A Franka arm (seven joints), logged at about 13 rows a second.
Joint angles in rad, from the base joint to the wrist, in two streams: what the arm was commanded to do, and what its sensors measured. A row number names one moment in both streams.
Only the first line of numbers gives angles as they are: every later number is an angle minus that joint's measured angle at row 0.
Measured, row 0: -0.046 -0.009 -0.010 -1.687 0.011 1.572 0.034
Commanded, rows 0 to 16: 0.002 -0.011 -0.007 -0.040 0.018 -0.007 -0.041; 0.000 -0.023 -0.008 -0.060 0.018 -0.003 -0.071; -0.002 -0.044 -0.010 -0.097 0.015 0.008 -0.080; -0.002 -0.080 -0.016 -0.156 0.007 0.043 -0.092; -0.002 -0.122 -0.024 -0.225 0.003 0.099 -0.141; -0.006 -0.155 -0.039 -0.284 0.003 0.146 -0.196; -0.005 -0.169 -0.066 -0.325 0.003 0.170 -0.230; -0.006 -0.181 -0.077 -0.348 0.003 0.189 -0.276; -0.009 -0.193 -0.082 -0.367 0.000 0.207 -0.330; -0.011 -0.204 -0.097 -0.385 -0.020 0.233 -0.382; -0.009 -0.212 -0.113 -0.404 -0.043 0.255 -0.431; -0.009 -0.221 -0.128 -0.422 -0.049 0.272 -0.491; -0.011 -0.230 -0.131 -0.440 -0.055 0.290 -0.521; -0.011 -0.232 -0.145 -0.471 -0.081 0.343 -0.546; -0.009 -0.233 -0.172 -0.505 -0.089 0.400 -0.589; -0.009 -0.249 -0.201 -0.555 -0.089 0.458 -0.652; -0.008 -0.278 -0.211 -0.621 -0.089 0.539 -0.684
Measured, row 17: -0.012 -0.205 -0.181 -0.492 -0.070 0.415 -0.616
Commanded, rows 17 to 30: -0.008 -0.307 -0.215 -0.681 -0.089 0.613 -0.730; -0.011 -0.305 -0.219 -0.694 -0.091 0.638 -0.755; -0.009 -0.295 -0.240 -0.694 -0.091 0.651 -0.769; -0.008 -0.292 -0.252 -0.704 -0.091 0.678 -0.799; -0.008 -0.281 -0.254 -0.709 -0.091 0.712 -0.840; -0.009 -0.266 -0.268 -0.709 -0.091 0.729 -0.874; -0.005 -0.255 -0.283 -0.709 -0.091 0.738 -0.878; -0.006 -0.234 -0.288 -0.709 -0.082 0.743 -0.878; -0.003 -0.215 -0.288 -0.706 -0.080 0.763 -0.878; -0.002 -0.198 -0.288 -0.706 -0.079 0.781 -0.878; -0.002 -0.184 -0.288 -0.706 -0.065 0.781 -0.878; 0.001 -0.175 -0.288 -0.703 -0.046 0.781 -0.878; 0.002 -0.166 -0.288 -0.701 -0.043 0.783 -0.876; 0.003 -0.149 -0.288 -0.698 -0.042 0.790 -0.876
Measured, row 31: -0.007 -0.174 -0.278 -0.701 -0.062 0.760 -0.867
